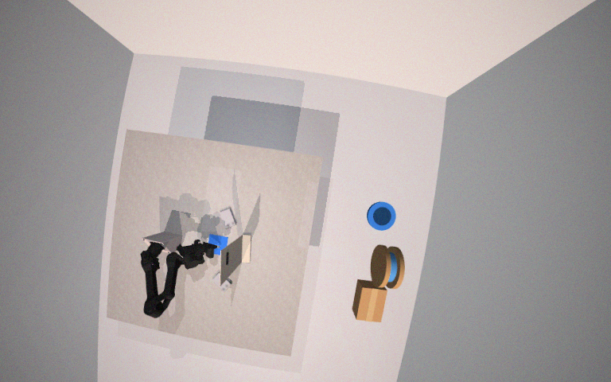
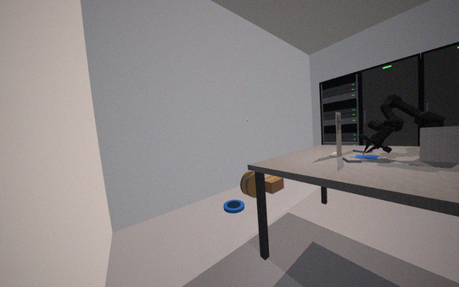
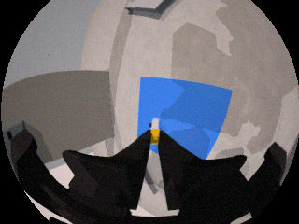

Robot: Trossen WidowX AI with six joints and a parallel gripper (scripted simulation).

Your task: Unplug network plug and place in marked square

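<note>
My gripper tip is now 3 cm above the blue marked square and 1 cm past it. Also, from my gripper tip: upright panel: 16 cm ahead, 13 cm above, 1 cm to the left; network plug: right at my gripper tip.
</note>
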